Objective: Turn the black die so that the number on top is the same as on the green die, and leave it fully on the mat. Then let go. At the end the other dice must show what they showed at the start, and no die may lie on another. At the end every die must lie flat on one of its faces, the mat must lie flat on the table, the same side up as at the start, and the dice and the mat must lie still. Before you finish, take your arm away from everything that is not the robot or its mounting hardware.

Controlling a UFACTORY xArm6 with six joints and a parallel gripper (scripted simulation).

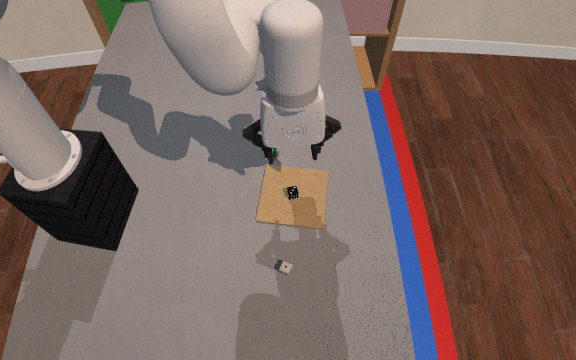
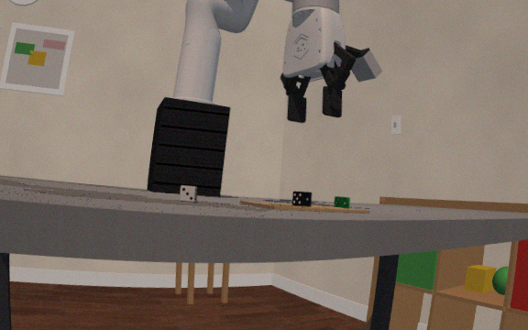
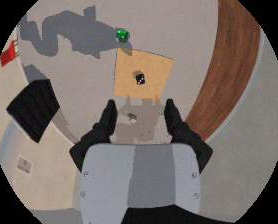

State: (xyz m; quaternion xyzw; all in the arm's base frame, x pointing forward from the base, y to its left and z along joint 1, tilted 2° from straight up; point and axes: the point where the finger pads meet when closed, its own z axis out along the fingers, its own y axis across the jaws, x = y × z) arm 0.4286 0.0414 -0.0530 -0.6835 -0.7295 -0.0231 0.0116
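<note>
Right now my hand is 1 cm to the left of the black die and 13 cm above it. Also, from my hand: tan mat: 1 cm to the right, 14 cm below; then green die: 4 cm behind, 10 cm to the left, 13 cm below; then white die: 2 cm behind, 17 cm to the right, 13 cm below.
</note>
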